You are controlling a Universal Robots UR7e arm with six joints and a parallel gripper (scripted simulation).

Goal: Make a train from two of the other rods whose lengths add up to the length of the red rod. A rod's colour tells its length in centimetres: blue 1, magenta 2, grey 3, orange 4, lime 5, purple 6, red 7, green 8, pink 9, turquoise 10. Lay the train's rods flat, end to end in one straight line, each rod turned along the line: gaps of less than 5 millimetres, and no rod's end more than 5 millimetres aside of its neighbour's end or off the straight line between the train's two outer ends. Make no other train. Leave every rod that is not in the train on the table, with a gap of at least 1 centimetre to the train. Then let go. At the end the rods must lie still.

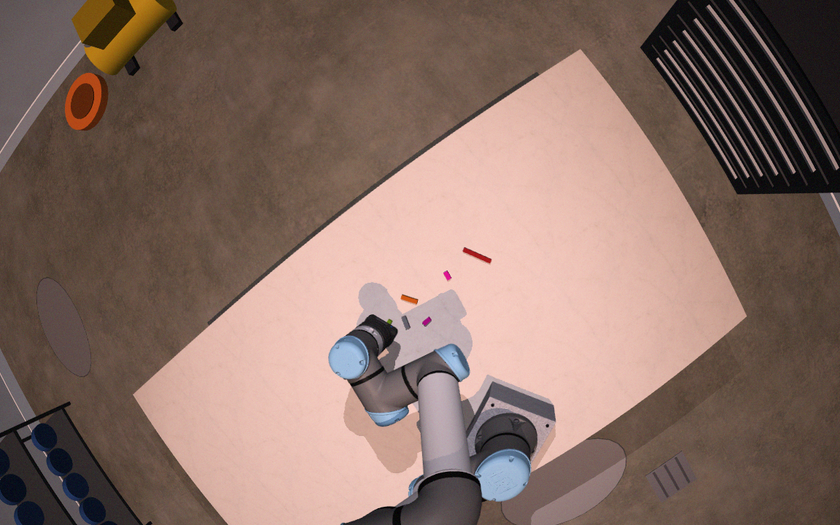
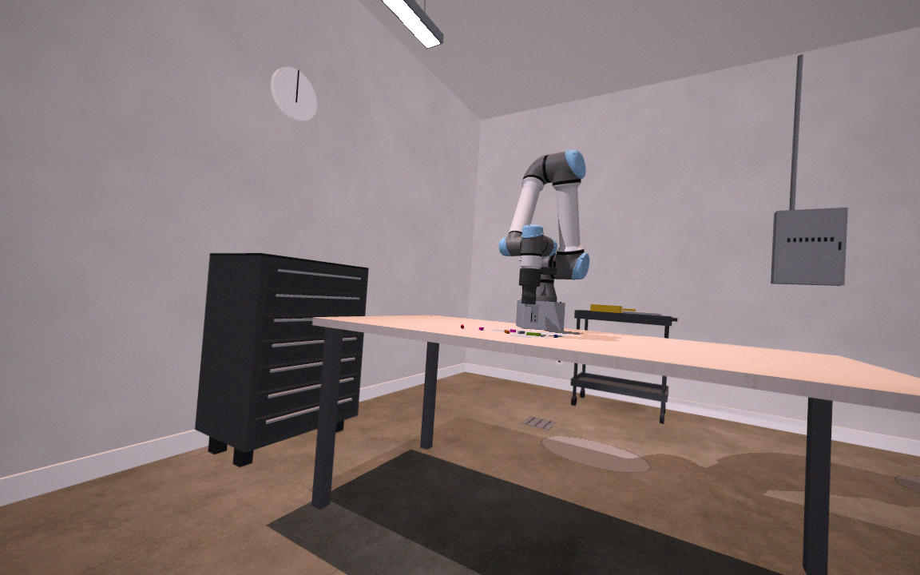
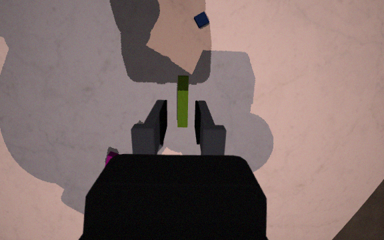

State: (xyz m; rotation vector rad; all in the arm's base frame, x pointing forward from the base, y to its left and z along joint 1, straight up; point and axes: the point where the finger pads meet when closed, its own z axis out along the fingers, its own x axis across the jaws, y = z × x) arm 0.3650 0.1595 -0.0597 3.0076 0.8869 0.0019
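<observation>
Right now my hand is 6 cm above the lime rod. The rest, counted from my hand: blue rod (7 cm to the left, 6 cm below, 3 cm behind); orange rod (9 cm to the right, 6 cm below, 4 cm ahead); grey rod (6 cm below, 5 cm to the right, 1 cm behind).
</observation>
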